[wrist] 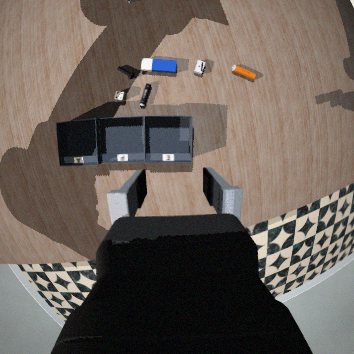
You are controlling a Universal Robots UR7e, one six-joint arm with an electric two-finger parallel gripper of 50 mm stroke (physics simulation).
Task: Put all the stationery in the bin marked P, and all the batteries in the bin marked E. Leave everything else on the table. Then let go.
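Frame: origin at the arm's base, x left, y back, z up, level; centimetres.
Where they show: gripper, between the fingertips: (174, 180).
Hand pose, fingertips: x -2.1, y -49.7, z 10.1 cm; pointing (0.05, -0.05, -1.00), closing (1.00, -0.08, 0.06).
Note:
Things, the pixels of their top centre, and the offset from my fingertips. Level surfaces: height alone.
- three-compartment dark bin tray, centre of its top: (119, 140) dx -8.1, dy +3.2, dz -16.0 cm
- white eraser, centre of its top: (158, 64) dx +0.1, dy +16.6, dz -19.3 cm
- small whitish sharpener, centre of its top: (199, 65) dx +7.8, dy +15.6, dz -19.5 cm
- orange cylindrical battery, centre of its top: (244, 70) dx +16.9, dy +14.7, dz -19.2 cm
- black cylindrical battery, centre of its top: (144, 94) dx -3.1, dy +11.0, dz -19.6 cm
- white die, centre of its top: (118, 94) dx -7.8, dy +11.6, dz -19.0 cm
- small black object, centre of its top: (124, 70) dx -6.4, dy +16.2, dz -19.3 cm
- wooden table, height of its surface: dz -20.7 cm
My gripper (174, 180) is open and empty, just below the three-compartment dark bin tray (145, 139) in the wrist view. White labels (78, 160) (122, 157) (168, 157) mark its compartments; their letters are too small to read surely. I see no objects in the compartments; the left one is in deep shadow. Above the tray, a blue and white eraser (163, 66) lies flat, with a small whitish sharpener (200, 67) to its right. An orange cylindrical battery (244, 72) lies farther right. A black cylindrical battery (145, 95) lies between the eraser and the tray.
A white die (120, 95) sits left of the black battery. A small black object (127, 71), perhaps a clip, lies left of the eraser. The wooden table (285, 130) ends at the bottom, with patterned floor (305, 245) beyond. Dark shadows cross the left side.

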